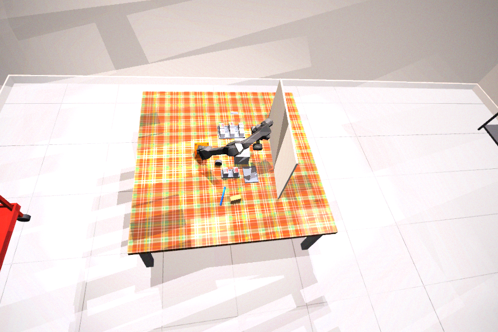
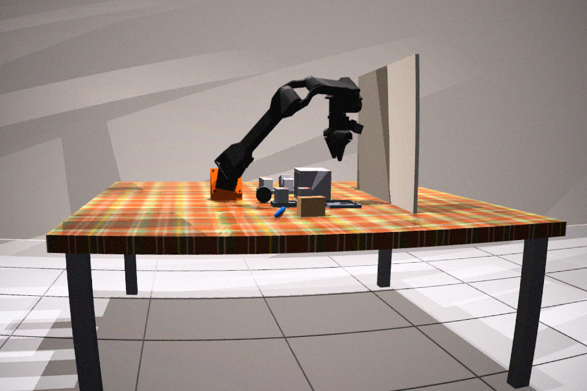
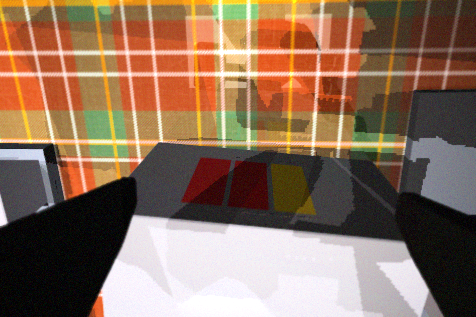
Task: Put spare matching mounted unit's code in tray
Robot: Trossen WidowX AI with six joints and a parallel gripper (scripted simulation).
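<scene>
Right now the flat blue-grey tray is 2 cm behind my gripper tip, 17 cm to the right of it and 13 cm below it. The rest, counted from my gripper tip: grey rack (15 cm behind, 20 cm to the left, 12 cm below); then tall beige panel (16 cm ahead, 9 cm above); then mounted unit (8 cm behind, 8 cm below).
</scene>
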